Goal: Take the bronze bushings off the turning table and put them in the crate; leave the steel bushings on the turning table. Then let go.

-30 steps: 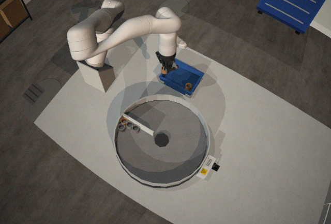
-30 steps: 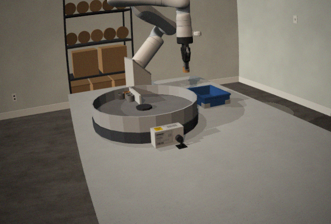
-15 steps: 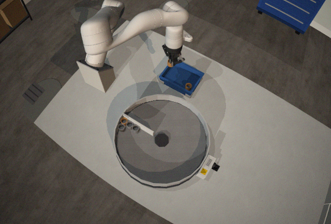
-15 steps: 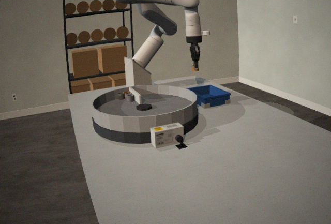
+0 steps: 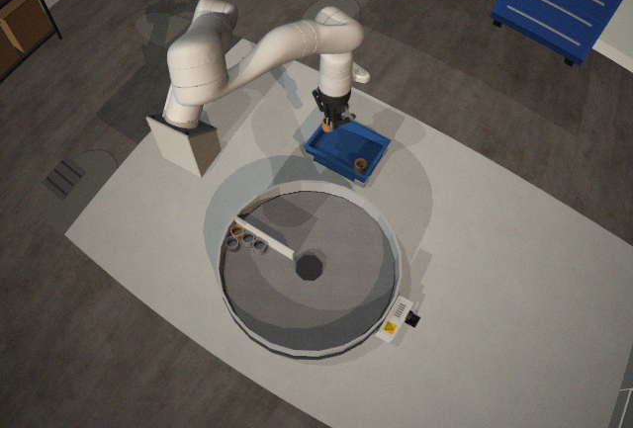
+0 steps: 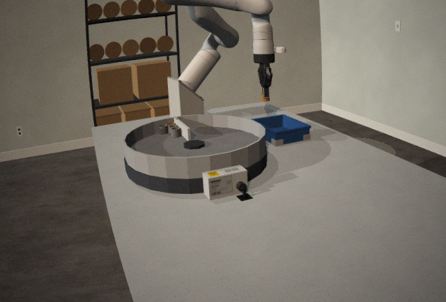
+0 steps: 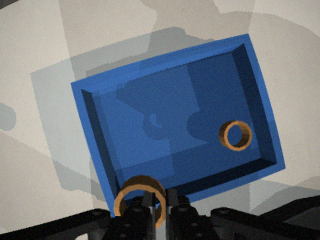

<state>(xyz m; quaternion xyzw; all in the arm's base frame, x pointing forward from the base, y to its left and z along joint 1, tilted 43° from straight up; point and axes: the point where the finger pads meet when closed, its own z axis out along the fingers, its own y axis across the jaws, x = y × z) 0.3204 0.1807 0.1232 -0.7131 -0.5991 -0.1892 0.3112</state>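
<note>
Now: hand 130 mm above the blue crate, 40 mm to the right of it and 30 mm short of it. The rest, counted from my hand: turning table: 310 mm to the right, 150 mm ahead, 100 mm below.
</note>
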